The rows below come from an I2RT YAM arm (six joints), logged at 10 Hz.
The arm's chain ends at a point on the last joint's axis. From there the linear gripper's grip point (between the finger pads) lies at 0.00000 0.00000 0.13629 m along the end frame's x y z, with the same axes.
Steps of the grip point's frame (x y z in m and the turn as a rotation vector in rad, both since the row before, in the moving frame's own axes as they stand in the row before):
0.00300 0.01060 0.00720 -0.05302 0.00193 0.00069
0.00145 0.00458 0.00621 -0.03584 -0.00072 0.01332
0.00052 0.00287 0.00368 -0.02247 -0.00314 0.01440
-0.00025 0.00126 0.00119 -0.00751 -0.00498 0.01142
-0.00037 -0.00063 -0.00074 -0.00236 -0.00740 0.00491
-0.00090 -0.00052 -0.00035 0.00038 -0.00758 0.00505
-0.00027 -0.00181 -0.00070 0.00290 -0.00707 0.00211
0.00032 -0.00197 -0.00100 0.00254 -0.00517 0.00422
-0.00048 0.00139 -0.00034 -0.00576 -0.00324 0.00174
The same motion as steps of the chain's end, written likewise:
0.00274 0.00338 0.00739 -0.05302 0.00193 0.00069
0.00158 -0.00030 0.00630 -0.03584 -0.00072 0.01332
0.00097 -0.00019 0.00372 -0.02247 -0.00314 0.01440
0.00043 0.00024 0.00120 -0.00751 -0.00498 0.01142
0.00064 -0.00095 -0.00074 -0.00236 -0.00740 0.00491
0.00013 -0.00047 -0.00035 0.00038 -0.00758 0.00505
0.00069 -0.00141 -0.00070 0.00290 -0.00707 0.00211
0.00102 -0.00162 -0.00100 0.00254 -0.00517 0.00422
-0.00004 0.00061 -0.00034 -0.00576 -0.00324 0.00174

